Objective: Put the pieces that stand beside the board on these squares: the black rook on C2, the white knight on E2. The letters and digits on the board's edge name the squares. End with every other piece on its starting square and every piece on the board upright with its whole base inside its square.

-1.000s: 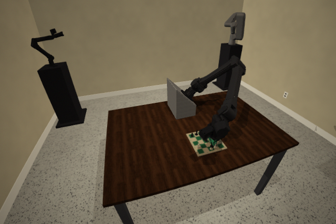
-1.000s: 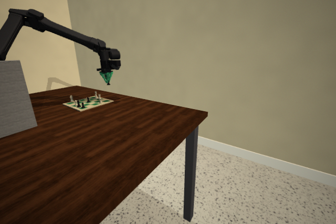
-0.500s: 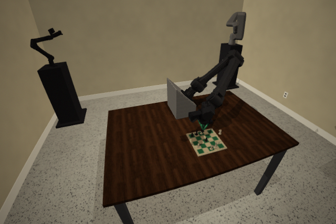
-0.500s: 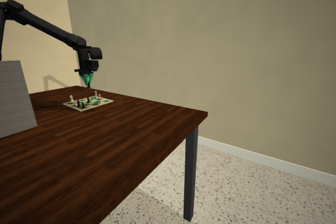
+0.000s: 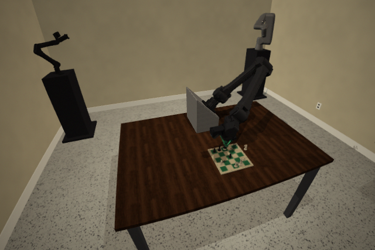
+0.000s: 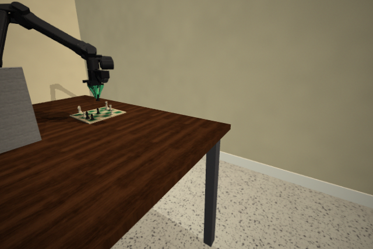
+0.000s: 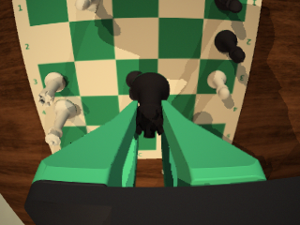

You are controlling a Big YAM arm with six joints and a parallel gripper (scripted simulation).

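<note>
The green-and-cream chessboard lies 10 mm ahead of my hand, 30 mm to the left of it and 110 mm below it. From my hand the other things lie so: black rook: 10 mm to the right, 10 mm below; then white knight: 20 mm behind, 170 mm to the left, 100 mm below.
</note>
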